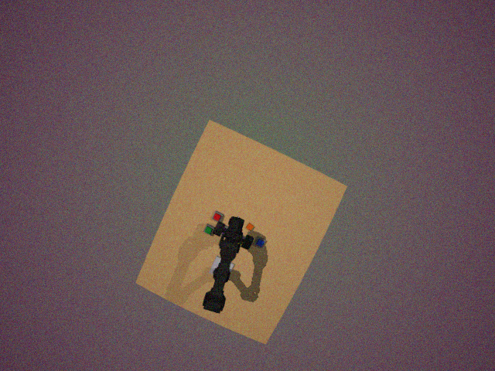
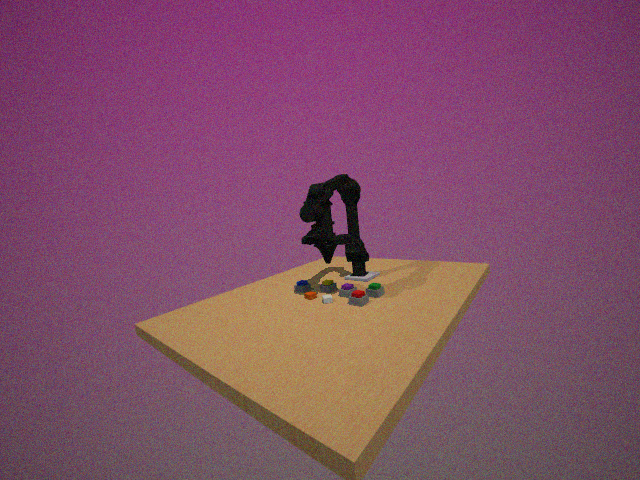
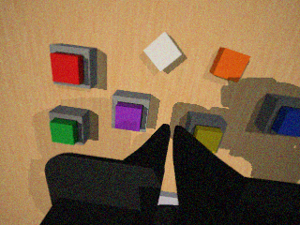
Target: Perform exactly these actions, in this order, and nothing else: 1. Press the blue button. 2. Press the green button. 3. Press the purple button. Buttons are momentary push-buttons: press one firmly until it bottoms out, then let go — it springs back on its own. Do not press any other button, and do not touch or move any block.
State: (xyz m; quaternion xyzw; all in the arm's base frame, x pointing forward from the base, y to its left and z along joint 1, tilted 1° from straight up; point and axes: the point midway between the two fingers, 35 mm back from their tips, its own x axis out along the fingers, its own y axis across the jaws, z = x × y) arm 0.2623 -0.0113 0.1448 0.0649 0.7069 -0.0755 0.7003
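Now: the green button 150 mm to the left of my gripper tip, 90 mm below it and 50 mm behind it. Round my gripper tip: yellow button (90 mm below, 70 mm behind, 50 mm to the right); white block (120 mm below, 40 mm ahead); purple button (90 mm below, 50 mm to the left, 30 mm behind).
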